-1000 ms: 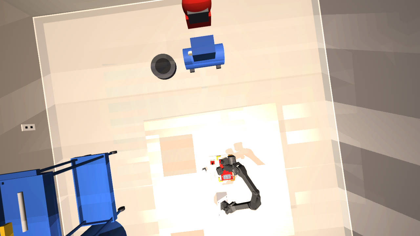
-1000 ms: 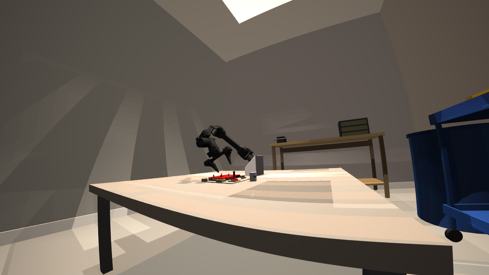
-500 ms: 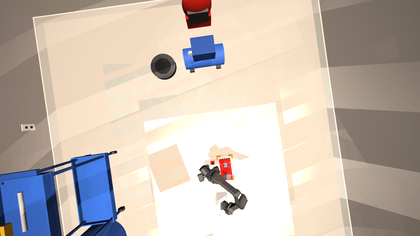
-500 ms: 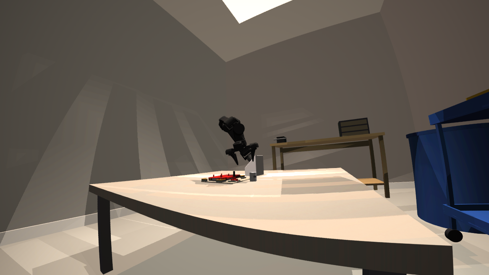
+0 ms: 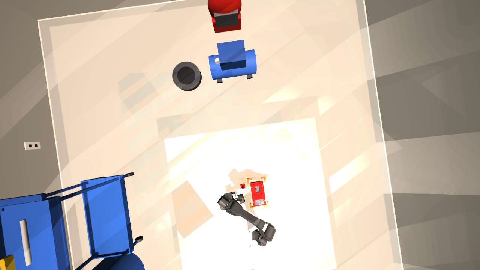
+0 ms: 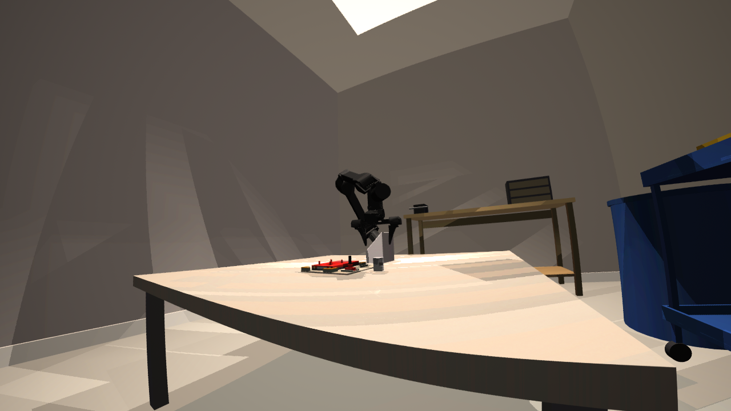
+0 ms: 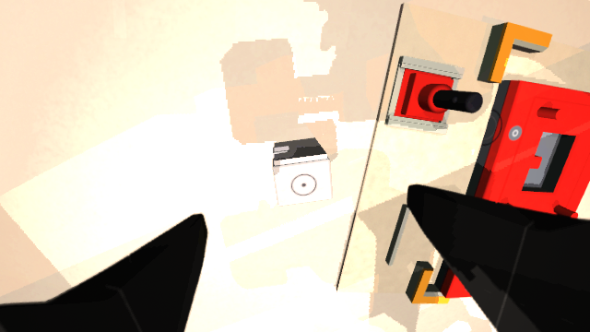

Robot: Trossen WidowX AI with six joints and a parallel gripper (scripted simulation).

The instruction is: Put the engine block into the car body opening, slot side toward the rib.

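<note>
My gripper tip is 70 mm above the engine block.
</note>
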